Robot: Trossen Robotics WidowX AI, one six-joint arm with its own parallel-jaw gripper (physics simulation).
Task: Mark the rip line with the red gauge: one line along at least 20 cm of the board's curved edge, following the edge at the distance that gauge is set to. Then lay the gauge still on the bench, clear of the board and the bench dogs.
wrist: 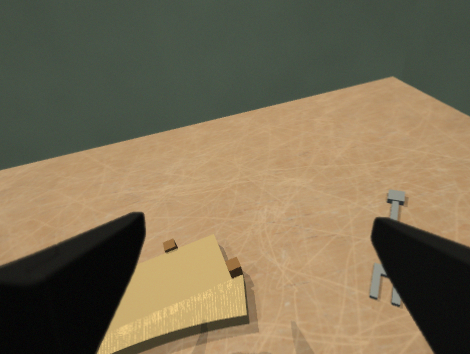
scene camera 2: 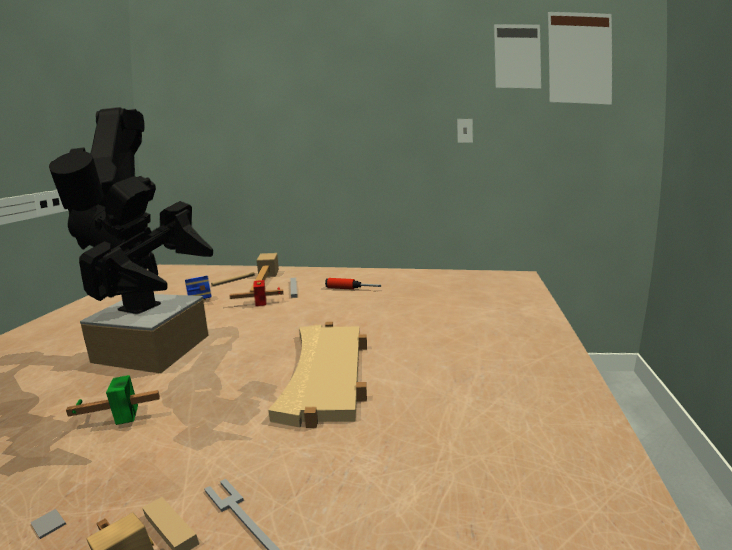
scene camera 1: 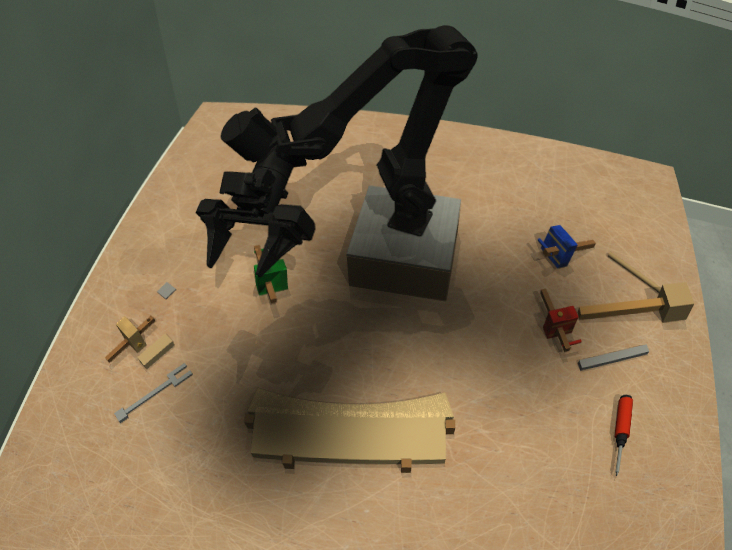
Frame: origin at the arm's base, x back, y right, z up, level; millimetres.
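Seen in the pictures: gripper, fingertip midpoint: [wrist: 259, 225] [scene camera 2: 190, 268] [scene camera 1: 232, 271]; arm's base at its link origin: [scene camera 2: 139, 307] [scene camera 1: 410, 219].
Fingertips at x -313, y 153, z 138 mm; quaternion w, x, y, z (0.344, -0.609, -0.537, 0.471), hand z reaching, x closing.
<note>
Pixels of each thing's top centre, then the offset from my fingertips to it. "spot": a spot on its surface instead.
- red gauge at its top centre: [scene camera 1: 562, 309] [scene camera 2: 255, 282] dx +248, dy -466, dz -171 mm
- pale board at its top centre: [wrist: 100, 323] [scene camera 1: 348, 425] [scene camera 2: 321, 361] dx -68, dy -198, dz -206 mm
- green gauge at its top centre: [scene camera 2: 109, 383] [scene camera 1: 266, 261] dx +151, dy +56, dz -166 mm
- blue gauge at its top centre: [scene camera 1: 572, 231] [scene camera 2: 195, 274] dx +433, dy -450, dz -160 mm
- mallet at a spot on its surface: [scene camera 1: 675, 301] spot: dx +352, dy -698, dz -170 mm
- grey bar at its top centre: [scene camera 1: 615, 355] [scene camera 2: 293, 285] dx +219, dy -595, dz -215 mm
- screwdriver at its top centre: [scene camera 1: 624, 432] [scene camera 2: 353, 279] dx +61, dy -639, dz -199 mm
- wooden gauge at its top centre: [scene camera 2: 120, 534] [scene camera 1: 124, 329] dx -87, dy +239, dz -175 mm
- grey fork-shaped tool at its top centre: [scene camera 2: 252, 523] [wrist: 391, 235] [scene camera 1: 151, 392] dx -157, dy +142, dz -217 mm
The red gauge [scene camera 1: 560, 321] [scene camera 2: 259, 293], a red block on a brown beam, rests on the bench at the right in scene camera 1, close to the mallet's handle end. The pale board [scene camera 1: 349, 437] [scene camera 2: 334, 372] [wrist: 175, 280] lies flat, its concave curved edge towards the robot base and a rough, shiny strip along that edge. Brown bench dogs [scene camera 1: 450, 425] [scene camera 2: 311, 416] [wrist: 234, 267] stand at its ends and straight side. My gripper [scene camera 1: 234, 269] [scene camera 2: 188, 270] [wrist: 259, 225] is open and empty, in the air near the green gauge, far from the red one.
The green gauge [scene camera 1: 278, 273] [scene camera 2: 121, 400] stands left of the base block [scene camera 1: 396, 275] [scene camera 2: 124, 348]. The blue gauge [scene camera 1: 559, 245] [scene camera 2: 198, 288], mallet [scene camera 1: 675, 301], grey bar [scene camera 1: 613, 357] and screwdriver [scene camera 1: 623, 416] lie right. A wooden gauge [scene camera 1: 130, 334] and grey fork-shaped tool [scene camera 1: 150, 397] [wrist: 395, 210] lie left.
</note>
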